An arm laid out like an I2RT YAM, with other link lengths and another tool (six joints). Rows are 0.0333 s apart.
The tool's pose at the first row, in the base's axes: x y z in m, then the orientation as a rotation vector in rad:
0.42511 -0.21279 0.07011 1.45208 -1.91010 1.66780
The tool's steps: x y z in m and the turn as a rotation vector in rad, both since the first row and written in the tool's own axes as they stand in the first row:
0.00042 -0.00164 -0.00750 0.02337 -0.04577 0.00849
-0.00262 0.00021 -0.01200 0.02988 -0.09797 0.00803
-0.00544 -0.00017 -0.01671 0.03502 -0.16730 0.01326
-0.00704 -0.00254 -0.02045 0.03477 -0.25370 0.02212
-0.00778 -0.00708 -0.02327 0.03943 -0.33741 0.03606
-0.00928 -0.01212 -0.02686 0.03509 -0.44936 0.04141
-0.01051 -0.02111 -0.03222 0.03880 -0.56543 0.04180
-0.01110 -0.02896 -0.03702 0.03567 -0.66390 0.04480
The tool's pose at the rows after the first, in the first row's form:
0.42303 -0.20645 0.07393 1.50555 -1.92931 1.68017
0.42121 -0.20132 0.07212 1.56685 -1.95144 1.66456
0.42091 -0.19582 0.07195 1.64334 -1.98819 1.64003
0.42194 -0.19152 0.07356 1.73508 -2.03909 1.59868
0.42460 -0.18816 0.07683 -1.77487 2.03504 -1.52177
0.42769 -0.18368 0.08014 -1.80689 1.99340 -1.38290
0.43294 -0.17733 0.08671 -1.83890 1.93511 -1.24798
0.43724 -0.17193 0.09283 -1.85811 1.89114 -1.13056

